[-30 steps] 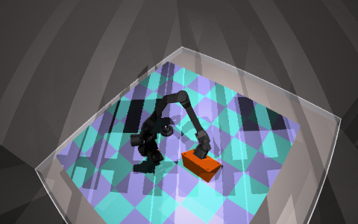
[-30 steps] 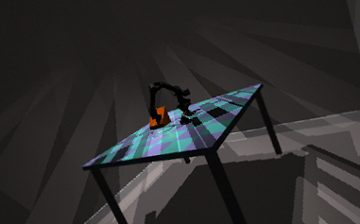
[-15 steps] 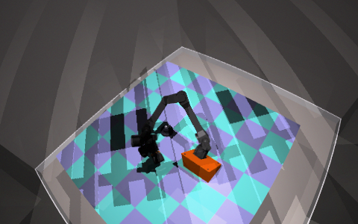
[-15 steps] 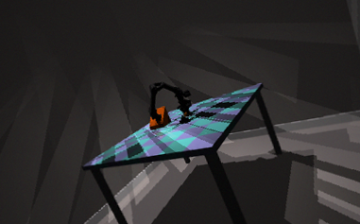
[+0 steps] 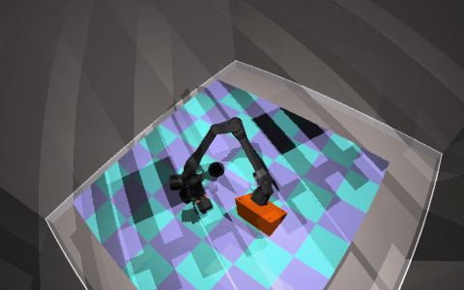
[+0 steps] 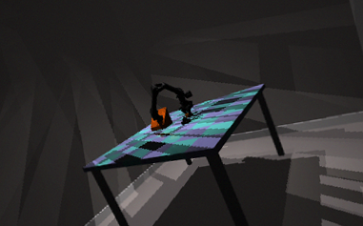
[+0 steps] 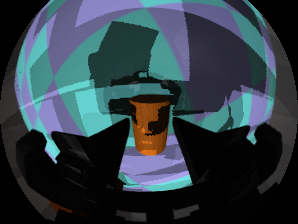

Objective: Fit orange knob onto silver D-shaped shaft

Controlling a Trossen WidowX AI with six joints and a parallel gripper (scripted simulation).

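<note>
My gripper tip is 1 cm to the right of the orange knob and 1 cm below it. The rest, counted from my gripper tip: dark round pedestal 18 cm to the right, 9 cm ahead, 2 cm above.
</note>
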